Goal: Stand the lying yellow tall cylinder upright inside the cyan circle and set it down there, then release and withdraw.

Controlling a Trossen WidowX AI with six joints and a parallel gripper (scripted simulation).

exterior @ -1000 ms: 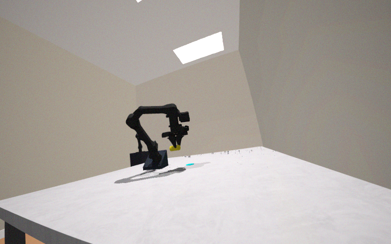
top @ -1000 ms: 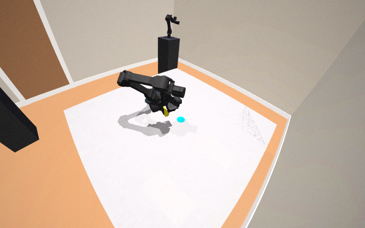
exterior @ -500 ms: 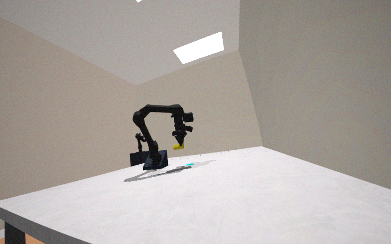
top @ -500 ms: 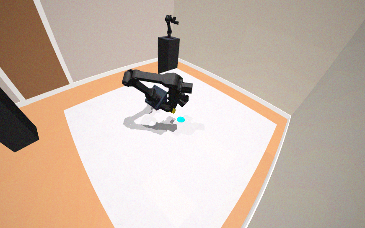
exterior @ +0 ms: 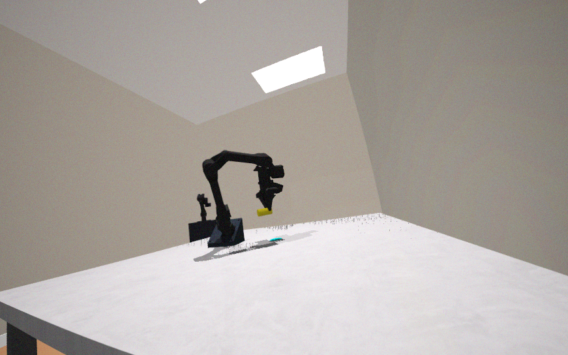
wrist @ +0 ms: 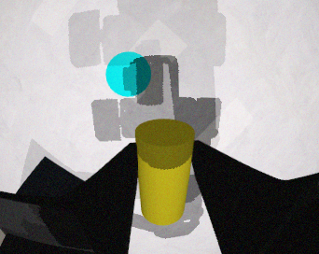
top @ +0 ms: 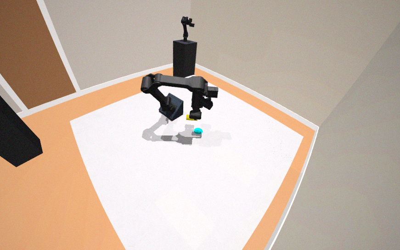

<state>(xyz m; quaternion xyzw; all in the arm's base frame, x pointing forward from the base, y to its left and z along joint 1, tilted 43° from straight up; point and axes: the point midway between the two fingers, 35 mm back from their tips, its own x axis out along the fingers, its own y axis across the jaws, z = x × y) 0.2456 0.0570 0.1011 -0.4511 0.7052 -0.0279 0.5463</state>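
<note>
Right now my gripper tip is 140 mm above the cyan circle and 40 mm to the right of it. From my gripper tip the other things lie so: yellow tall cylinder: 20 mm behind, 10 mm to the right.
</note>
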